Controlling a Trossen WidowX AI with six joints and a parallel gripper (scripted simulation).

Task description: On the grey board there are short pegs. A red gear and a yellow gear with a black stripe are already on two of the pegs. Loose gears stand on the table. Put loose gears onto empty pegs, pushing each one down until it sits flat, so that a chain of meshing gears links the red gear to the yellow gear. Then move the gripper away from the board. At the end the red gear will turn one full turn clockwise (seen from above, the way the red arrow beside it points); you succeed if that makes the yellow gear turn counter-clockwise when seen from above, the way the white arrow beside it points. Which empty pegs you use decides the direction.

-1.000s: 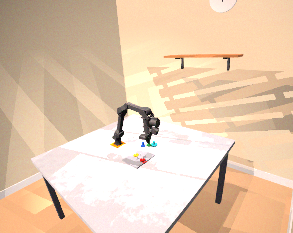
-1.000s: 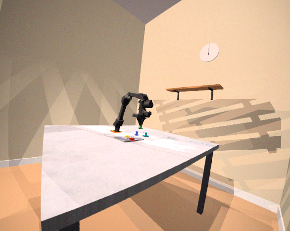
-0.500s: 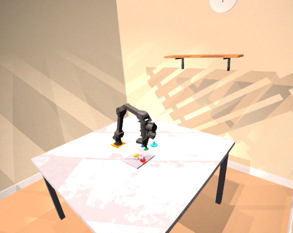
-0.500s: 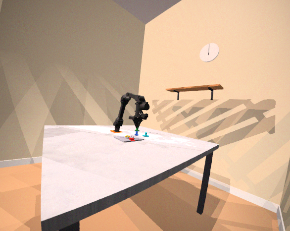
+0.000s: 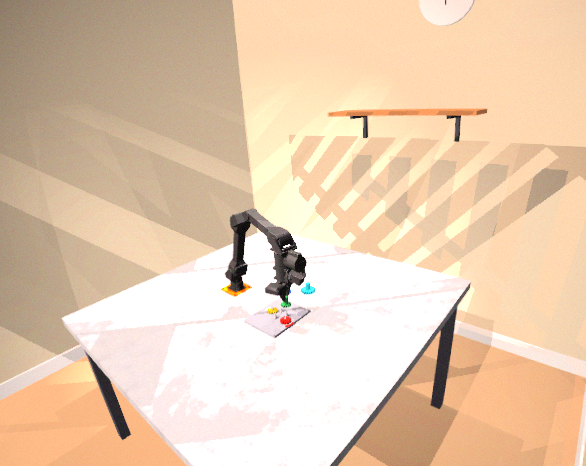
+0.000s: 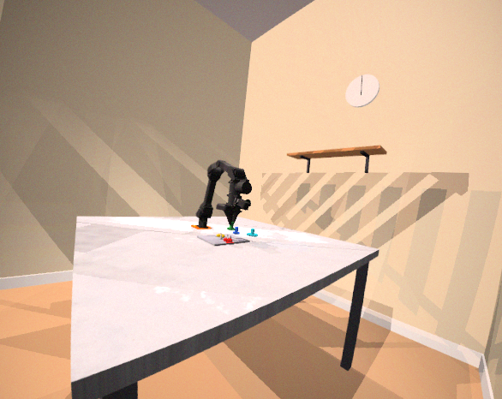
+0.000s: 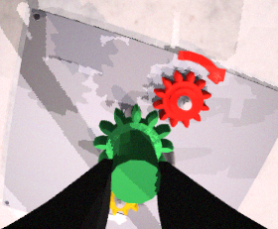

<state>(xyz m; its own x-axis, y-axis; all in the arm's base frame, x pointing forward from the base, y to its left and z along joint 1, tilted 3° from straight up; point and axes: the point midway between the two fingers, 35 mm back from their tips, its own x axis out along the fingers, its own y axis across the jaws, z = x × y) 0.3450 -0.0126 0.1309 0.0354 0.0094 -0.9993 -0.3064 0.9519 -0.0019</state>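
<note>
The red gear is 20 mm ahead of my gripper tip, 30 mm to the right of it and 70 mm below it. Also, from my gripper tip: green gear 10 mm below; yellow gear 70 mm behind, 20 mm to the right, 70 mm below; small blue gear 140 mm behind, 130 mm to the left, 70 mm below.
</note>
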